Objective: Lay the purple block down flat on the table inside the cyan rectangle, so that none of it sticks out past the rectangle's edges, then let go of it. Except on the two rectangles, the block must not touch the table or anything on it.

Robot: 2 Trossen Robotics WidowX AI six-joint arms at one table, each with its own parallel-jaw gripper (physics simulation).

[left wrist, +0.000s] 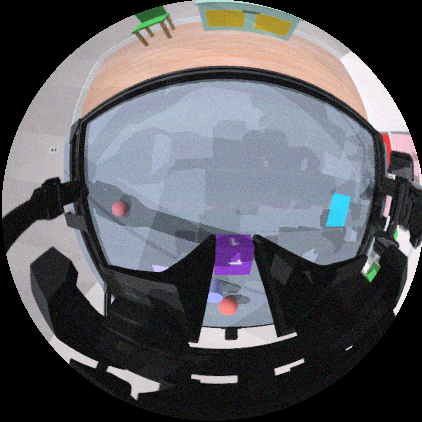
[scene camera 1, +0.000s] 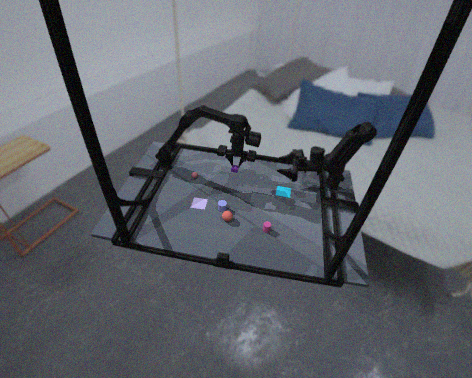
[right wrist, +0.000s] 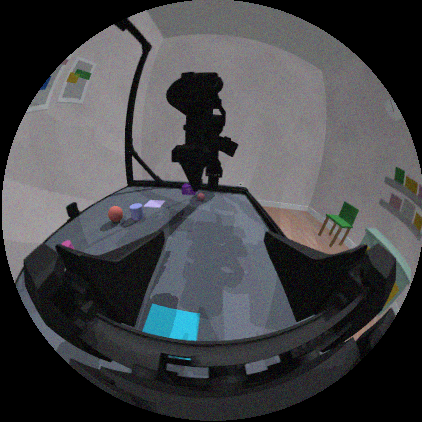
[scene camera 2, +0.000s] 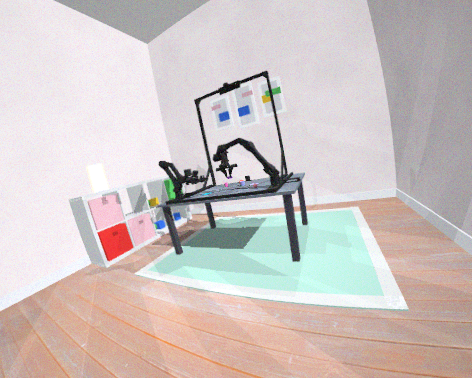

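Note:
The purple block is held between the fingertips of my left gripper, which is shut on it and points down above the table, left of the cyan rectangle in scene camera 1. White marks show on the block in the left wrist view. The cyan rectangle lies flat on the table, at the right in scene camera 1 and in the left wrist view. My right gripper is open with nothing between its fingers, beside and above the cyan rectangle.
On the table are a lilac rectangle, a blue cylinder, an orange ball, a magenta cylinder and a small pink ball. A black frame runs around the table.

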